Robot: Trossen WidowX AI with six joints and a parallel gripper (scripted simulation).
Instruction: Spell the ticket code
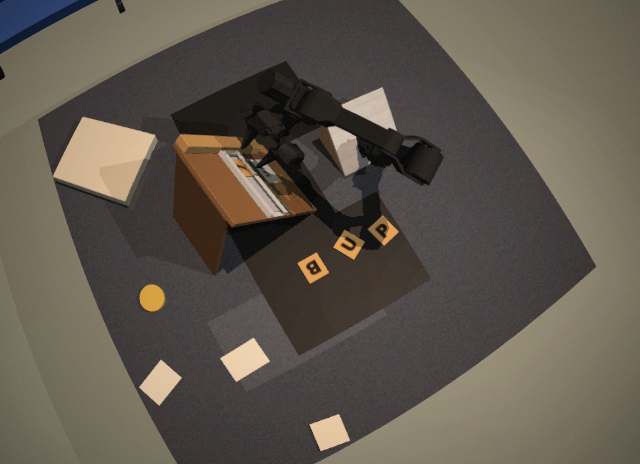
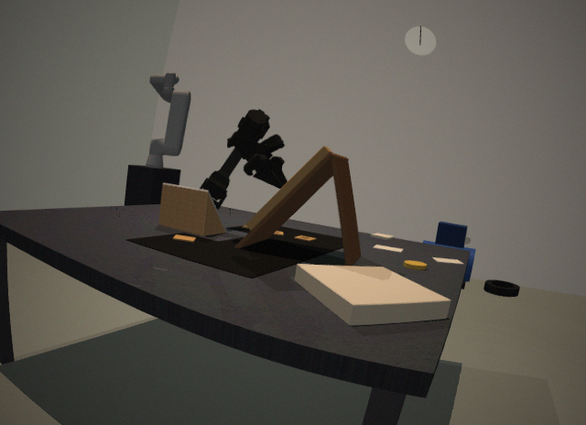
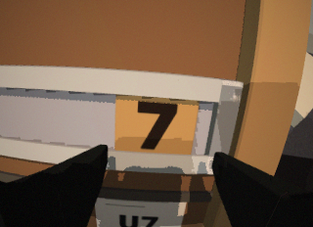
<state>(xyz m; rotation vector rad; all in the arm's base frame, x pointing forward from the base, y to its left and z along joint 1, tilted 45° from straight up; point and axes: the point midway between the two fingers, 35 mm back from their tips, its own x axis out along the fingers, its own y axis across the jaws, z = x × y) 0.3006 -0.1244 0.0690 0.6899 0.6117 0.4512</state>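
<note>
Right now the letter tile is 3 cm ahead of my gripper tip, 1 cm to the left of it and 1 cm below it. Round my gripper tip: white ticket (9 cm below, 3 cm behind); then dark mat (17 cm below, 12 cm behind, 4 cm to the left); then yellow disc (37 cm ahead, 16 cm below, 15 cm to the left).
</note>
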